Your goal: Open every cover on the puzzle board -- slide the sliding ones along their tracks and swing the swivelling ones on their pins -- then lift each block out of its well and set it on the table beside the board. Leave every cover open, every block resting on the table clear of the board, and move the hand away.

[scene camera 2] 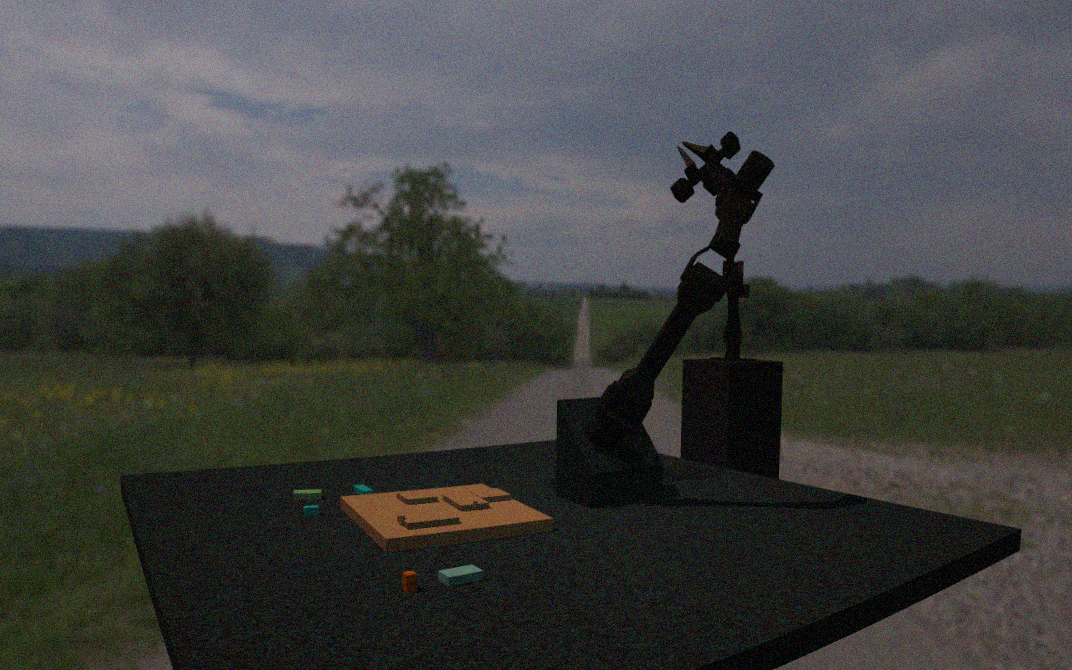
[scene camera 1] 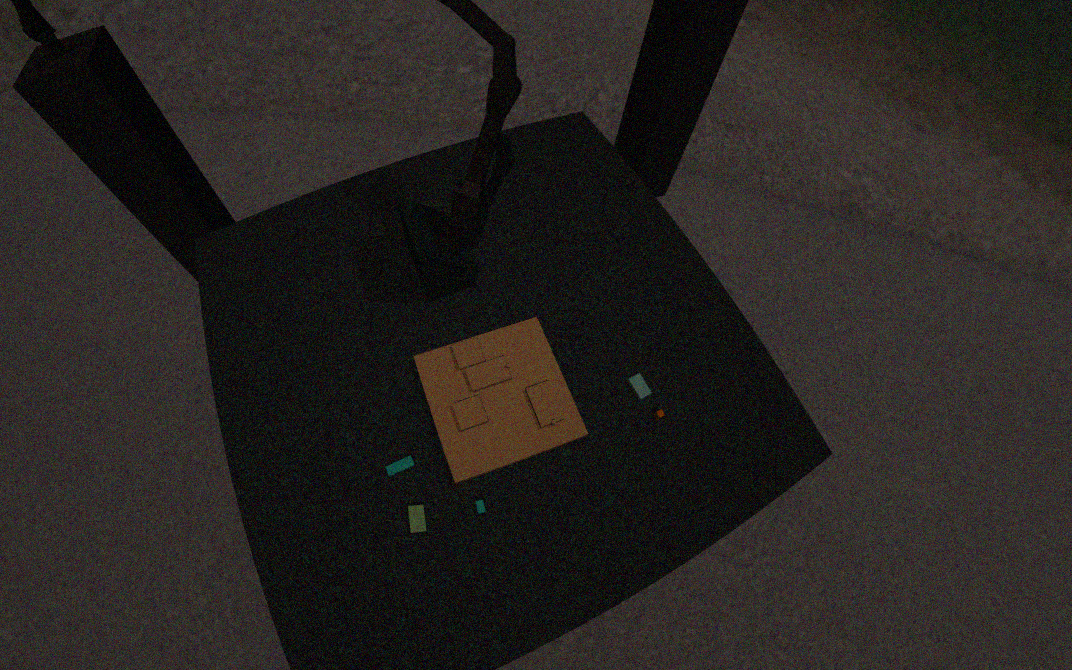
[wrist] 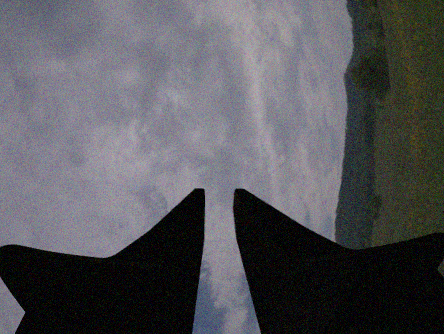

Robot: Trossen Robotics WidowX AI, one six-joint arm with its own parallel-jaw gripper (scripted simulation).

Labels:
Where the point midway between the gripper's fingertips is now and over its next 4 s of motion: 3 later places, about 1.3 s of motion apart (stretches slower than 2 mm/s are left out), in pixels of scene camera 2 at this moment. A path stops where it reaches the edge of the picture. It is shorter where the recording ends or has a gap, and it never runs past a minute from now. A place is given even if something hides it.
My gripper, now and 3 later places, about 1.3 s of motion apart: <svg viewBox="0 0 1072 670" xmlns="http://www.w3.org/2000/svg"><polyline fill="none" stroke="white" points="680,144 582,156 503,192 431,259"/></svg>

